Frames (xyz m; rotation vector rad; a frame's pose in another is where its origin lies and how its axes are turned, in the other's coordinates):
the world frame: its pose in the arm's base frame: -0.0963 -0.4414 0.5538 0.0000 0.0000 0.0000
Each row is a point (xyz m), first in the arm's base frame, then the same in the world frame.
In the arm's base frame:
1: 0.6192 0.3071 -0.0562
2: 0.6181 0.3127 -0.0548
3: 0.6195 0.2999 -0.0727
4: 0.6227 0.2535 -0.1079
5: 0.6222 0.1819 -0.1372
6: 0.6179 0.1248 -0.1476
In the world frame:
1: 0.7155 0.7485 -0.6100
2: 0.7144 0.7541 -0.6086
3: 0.7158 0.7413 -0.6265
4: 0.7190 0.6949 -0.6617
5: 0.7185 0.6233 -0.6910
6: 0.7142 0.5662 -0.7014

